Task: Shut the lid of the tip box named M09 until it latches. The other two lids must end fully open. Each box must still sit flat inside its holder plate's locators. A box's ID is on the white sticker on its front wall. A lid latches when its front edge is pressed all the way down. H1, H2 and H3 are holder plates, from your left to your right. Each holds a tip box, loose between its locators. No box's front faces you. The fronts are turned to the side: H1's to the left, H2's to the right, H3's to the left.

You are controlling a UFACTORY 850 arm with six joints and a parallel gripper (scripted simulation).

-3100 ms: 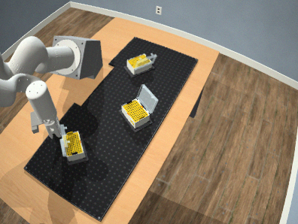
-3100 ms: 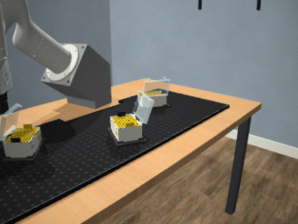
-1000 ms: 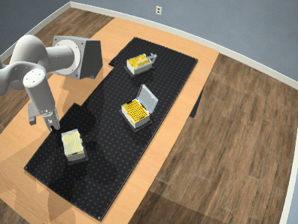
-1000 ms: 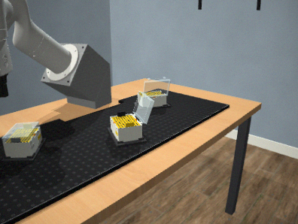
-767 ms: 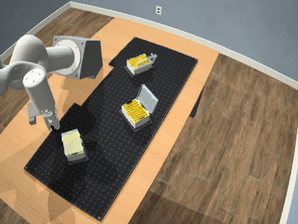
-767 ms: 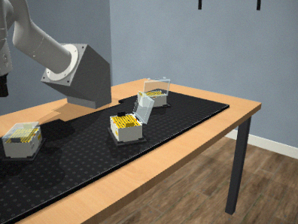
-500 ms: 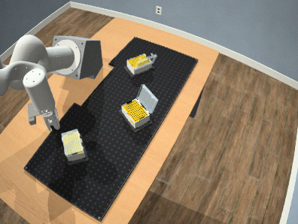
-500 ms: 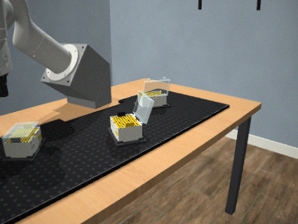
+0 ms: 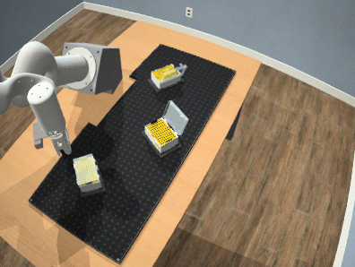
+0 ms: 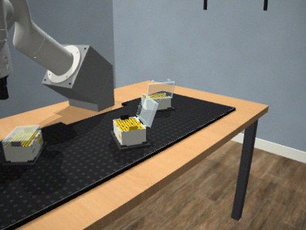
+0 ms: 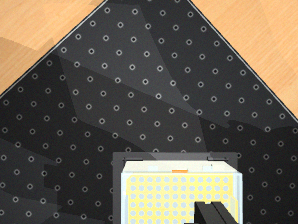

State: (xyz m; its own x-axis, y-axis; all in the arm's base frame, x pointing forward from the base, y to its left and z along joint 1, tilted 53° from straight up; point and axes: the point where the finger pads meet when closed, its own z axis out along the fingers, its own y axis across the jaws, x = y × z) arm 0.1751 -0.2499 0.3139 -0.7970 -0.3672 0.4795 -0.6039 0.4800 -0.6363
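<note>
Right now my hand is 15 cm above the yellow tip rack, 3 cm short of it and 2 cm to the right of it.
</note>
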